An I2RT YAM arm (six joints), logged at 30 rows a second.
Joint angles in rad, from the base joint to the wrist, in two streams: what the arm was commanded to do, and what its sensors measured. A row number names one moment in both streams.
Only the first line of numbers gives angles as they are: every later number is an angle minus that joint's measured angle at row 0.
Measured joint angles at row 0: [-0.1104 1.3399 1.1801 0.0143 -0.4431 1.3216]
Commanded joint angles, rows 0 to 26: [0.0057 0.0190 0.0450 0.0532 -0.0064 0.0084]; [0.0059 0.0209 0.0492 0.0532 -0.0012 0.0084]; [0.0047 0.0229 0.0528 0.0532 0.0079 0.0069]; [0.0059 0.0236 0.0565 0.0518 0.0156 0.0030]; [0.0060 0.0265 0.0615 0.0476 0.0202 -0.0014]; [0.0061 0.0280 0.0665 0.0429 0.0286 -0.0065]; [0.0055 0.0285 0.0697 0.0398 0.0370 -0.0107]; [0.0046 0.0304 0.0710 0.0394 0.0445 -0.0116]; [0.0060 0.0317 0.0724 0.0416 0.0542 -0.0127]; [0.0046 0.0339 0.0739 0.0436 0.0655 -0.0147]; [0.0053 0.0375 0.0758 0.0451 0.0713 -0.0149]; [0.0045 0.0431 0.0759 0.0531 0.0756 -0.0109]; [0.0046 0.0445 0.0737 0.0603 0.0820 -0.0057]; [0.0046 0.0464 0.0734 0.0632 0.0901 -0.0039]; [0.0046 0.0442 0.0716 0.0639 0.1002 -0.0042]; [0.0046 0.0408 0.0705 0.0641 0.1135 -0.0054]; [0.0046 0.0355 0.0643 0.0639 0.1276 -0.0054]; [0.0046 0.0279 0.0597 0.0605 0.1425 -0.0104]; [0.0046 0.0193 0.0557 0.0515 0.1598 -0.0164]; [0.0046 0.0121 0.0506 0.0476 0.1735 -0.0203]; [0.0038 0.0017 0.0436 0.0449 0.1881 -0.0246]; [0.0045 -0.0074 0.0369 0.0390 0.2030 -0.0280]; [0.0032 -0.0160 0.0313 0.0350 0.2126 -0.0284]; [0.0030 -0.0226 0.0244 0.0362 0.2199 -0.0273]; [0.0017 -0.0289 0.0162 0.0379 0.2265 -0.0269]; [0.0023 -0.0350 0.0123 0.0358 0.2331 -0.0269]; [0.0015 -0.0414 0.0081 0.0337 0.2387 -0.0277]
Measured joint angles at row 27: [0.0091 0.0000 0.0233 0.0195 0.1469 0.0061]
